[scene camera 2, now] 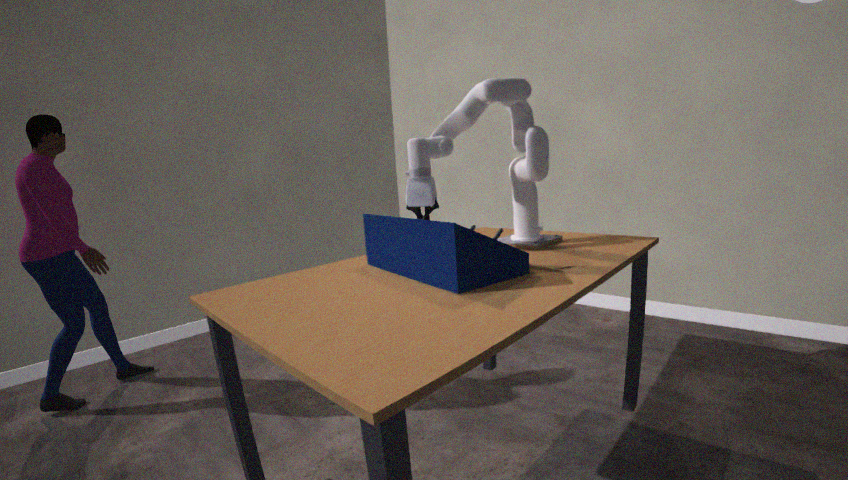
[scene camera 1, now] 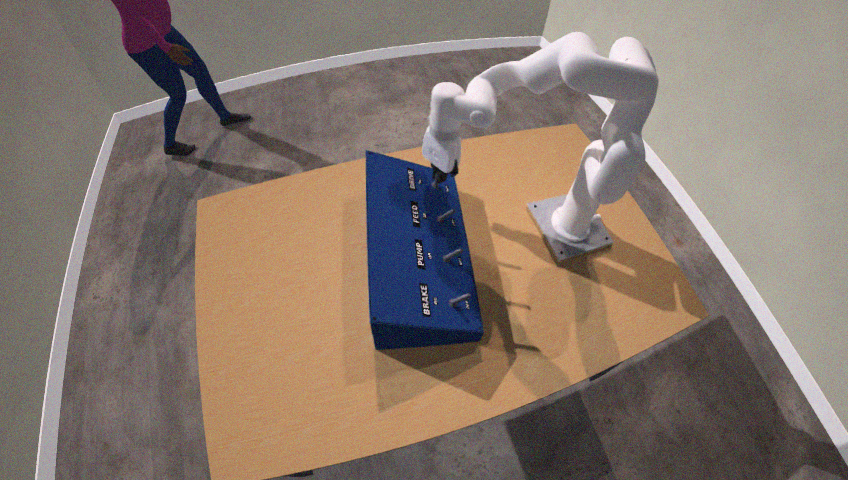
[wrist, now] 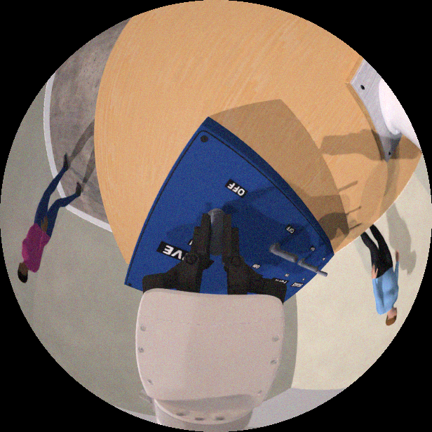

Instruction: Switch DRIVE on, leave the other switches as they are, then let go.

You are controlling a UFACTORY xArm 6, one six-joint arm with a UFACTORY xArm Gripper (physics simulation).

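Pixels of known places: gripper, fingertip midpoint: [scene camera 1: 439, 179]; arm's base, link origin: [scene camera 2: 526, 238] [scene camera 1: 570, 224].
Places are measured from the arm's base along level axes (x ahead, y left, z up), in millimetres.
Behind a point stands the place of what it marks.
Observation:
The blue switch panel [scene camera 1: 395, 255] {x 547, y 58, z 126 mm} [scene camera 2: 410, 246] {x 605, y 17, z 75 mm} [wrist: 175, 200] slopes on the table. The gripper [scene camera 1: 437, 178] {x 370, y -178, z 89 mm} [scene camera 2: 423, 217] {x 370, y -178, z 89 mm} [wrist: 217, 222] points down at its DRIVE end. Its black fingers are shut on the grey DRIVE lever [wrist: 217, 242], one on each side; they partly cover it, and I cannot tell which way it leans. The DRIVE label [scene camera 1: 410, 179] {x 451, y -183, z 101 mm} [wrist: 172, 251] is partly covered by a finger in the wrist view. The FEED lever [scene camera 1: 445, 216] {x 392, y -49, z 88 mm} [wrist: 283, 252], PUMP lever [scene camera 1: 452, 255] {x 411, y 68, z 90 mm} and BRAKE lever [scene camera 1: 460, 300] {x 429, y 188, z 92 mm} lean towards their OFF labels.
The panel stands on a wooden table [scene camera 1: 267, 297] {x 894, y 17, z -21 mm} [scene camera 2: 333, 333] {x 973, y 195, z -21 mm} [wrist: 200, 60]. The arm's base plate [scene camera 1: 580, 248] {x 10, y 87, z 0 mm} [wrist: 367, 82] is bolted behind the panel's low side. A person in pink [scene camera 1: 142, 26] [scene camera 2: 47, 208] [wrist: 34, 246] stands beyond the table, and another in blue [wrist: 384, 292] shows in the wrist view.

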